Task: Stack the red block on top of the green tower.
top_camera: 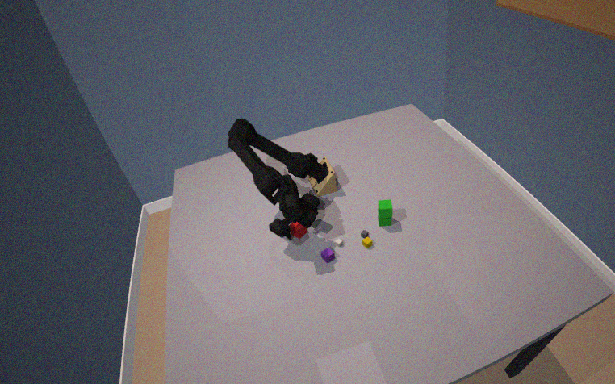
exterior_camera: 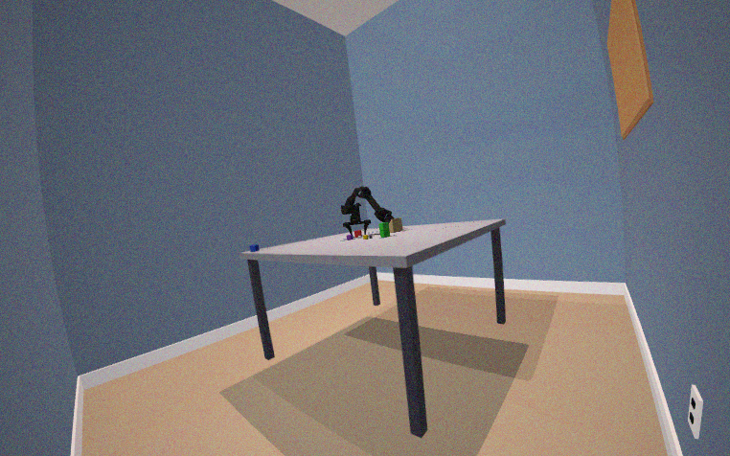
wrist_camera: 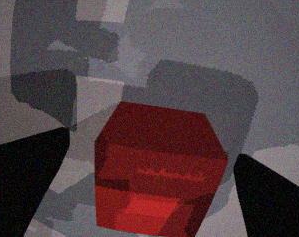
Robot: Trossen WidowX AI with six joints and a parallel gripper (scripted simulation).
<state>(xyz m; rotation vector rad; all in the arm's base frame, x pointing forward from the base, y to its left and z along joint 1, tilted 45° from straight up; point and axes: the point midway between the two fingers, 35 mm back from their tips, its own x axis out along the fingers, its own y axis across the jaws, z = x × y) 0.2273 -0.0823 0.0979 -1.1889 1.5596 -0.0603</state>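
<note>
The small dark cube is 8 cm ahead of my gripper tip and 21 cm to the left of it. Also, from my gripper tip: red block 1 cm above; purple cube 14 cm ahead, 8 cm to the left, 1 cm above; small white cube 9 cm ahead, 12 cm to the left.
</note>
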